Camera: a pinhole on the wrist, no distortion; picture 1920 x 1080 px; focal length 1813.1 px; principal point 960.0 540.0 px. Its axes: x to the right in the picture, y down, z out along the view. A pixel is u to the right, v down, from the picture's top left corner.
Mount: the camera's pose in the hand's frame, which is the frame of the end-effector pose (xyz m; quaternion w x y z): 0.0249 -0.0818 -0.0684 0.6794 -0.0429 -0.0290 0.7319
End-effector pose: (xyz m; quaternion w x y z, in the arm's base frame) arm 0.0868 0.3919 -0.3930 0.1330 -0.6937 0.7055 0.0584
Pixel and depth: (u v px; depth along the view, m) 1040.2 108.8 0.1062
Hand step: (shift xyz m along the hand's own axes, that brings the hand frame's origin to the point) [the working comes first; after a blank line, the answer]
In the camera's frame: 0.0047 -0.0253 0.1062

0.0388 -0.0735 0.0397
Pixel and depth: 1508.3 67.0 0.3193
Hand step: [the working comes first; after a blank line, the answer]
In the camera's frame: 0.0966 -0.0833 0.3193

0.0678 0.0258 0.2553
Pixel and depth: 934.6 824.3 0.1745
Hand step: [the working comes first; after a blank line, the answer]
In the camera's frame: -0.0024 0.0274 0.1745

-0.0199 -0.0835 0.1025
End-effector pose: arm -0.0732 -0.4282 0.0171 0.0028 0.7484 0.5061 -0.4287
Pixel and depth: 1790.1 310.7 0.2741
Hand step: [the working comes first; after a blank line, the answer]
In the camera's frame: 0.1255 -0.0347 0.2741

0.0221 0.0503 0.2048
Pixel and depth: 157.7 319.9 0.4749
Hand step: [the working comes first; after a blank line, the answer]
In the camera's frame: -0.2101 -0.0577 0.4749

0.0489 -0.2795 0.4147
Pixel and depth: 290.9 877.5 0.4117
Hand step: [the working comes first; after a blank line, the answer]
In the camera's frame: -0.1519 0.0766 0.4117

-0.0821 -0.2325 0.3369
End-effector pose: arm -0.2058 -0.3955 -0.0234 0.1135 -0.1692 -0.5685 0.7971
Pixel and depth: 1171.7 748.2 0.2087
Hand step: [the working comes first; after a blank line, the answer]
In the camera's frame: 0.0244 0.0240 0.2087

-0.0220 -0.0560 0.1362
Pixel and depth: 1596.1 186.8 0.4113
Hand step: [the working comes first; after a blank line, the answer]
In the camera's frame: 0.1443 -0.0801 0.4113

0.0518 0.0746 0.3454
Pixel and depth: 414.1 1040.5 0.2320
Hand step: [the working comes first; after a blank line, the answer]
In the camera's frame: -0.0699 0.0640 0.2320

-0.0572 -0.1526 0.1575
